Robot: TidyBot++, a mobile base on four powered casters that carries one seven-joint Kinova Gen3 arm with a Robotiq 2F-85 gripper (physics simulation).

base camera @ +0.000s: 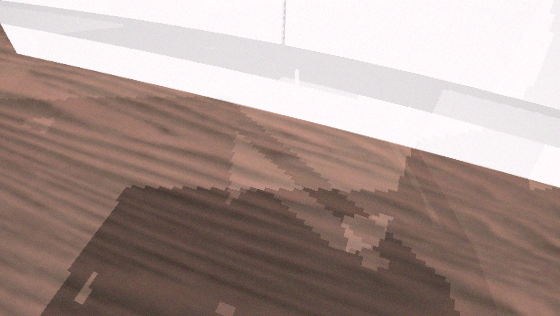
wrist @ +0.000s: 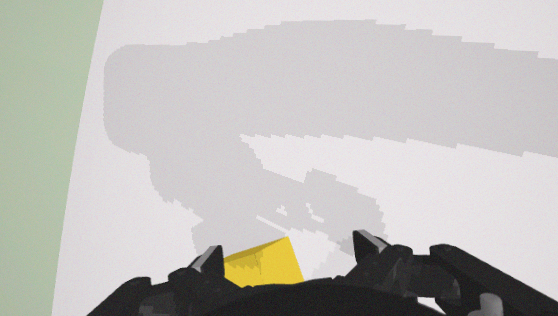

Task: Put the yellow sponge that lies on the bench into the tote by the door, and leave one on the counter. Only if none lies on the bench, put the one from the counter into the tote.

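Places are measured from the arm's base along level axes (x left, y ahead, z down), in millimetres.
Pixels of known places: gripper, between the fingertips: (wrist: 288, 253).
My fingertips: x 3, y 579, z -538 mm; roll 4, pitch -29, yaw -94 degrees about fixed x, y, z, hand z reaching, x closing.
Note:
Behind a point stands the place of what it marks.
A yellow sponge (wrist: 275, 265) {y 588, x 11, z -542 mm} lies on a white surface (wrist: 450, 200) {y 487, x -29, z -514 mm} in the wrist view, at the lower middle. Its lower part is hidden behind the gripper's dark body. My gripper (wrist: 288, 253) {y 579, x 3, z -538 mm} is open, with its two fingertips wide apart. The sponge shows between them, nearer to the left fingertip, and its left end meets that fingertip in the picture. I cannot tell whether they touch. I cannot tell from this view whether the surface is the bench or the counter. The tote does not show in either view.
A green area (wrist: 35, 150) {y 1054, x -108, z -554 mm} borders the white surface on the left in the wrist view. The arm's shadow falls across the surface. In the base camera view, a brown wood-grained floor (base camera: 125, 135) {y 442, x 223, z 396 mm} with dark shadows meets a white, overexposed structure (base camera: 200, 80) {y 536, x 121, z 367 mm}.

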